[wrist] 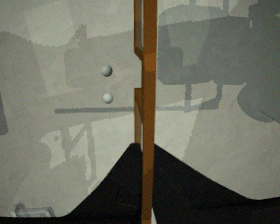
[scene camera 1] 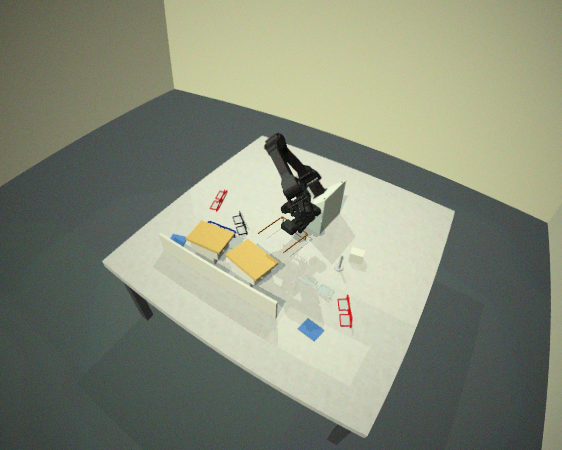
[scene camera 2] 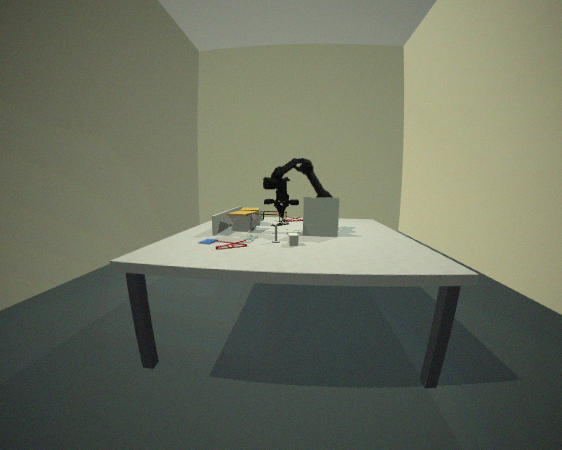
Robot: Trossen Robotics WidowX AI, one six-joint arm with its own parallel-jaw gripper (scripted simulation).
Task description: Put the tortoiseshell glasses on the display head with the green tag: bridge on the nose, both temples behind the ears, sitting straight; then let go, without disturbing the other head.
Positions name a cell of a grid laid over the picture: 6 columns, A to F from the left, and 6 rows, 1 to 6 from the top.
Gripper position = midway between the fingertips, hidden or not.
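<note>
You can see a display head (scene camera 1: C4) and a low white wall (scene camera 1: C4), and there's the gripper (wrist: D5) as well.
</note>
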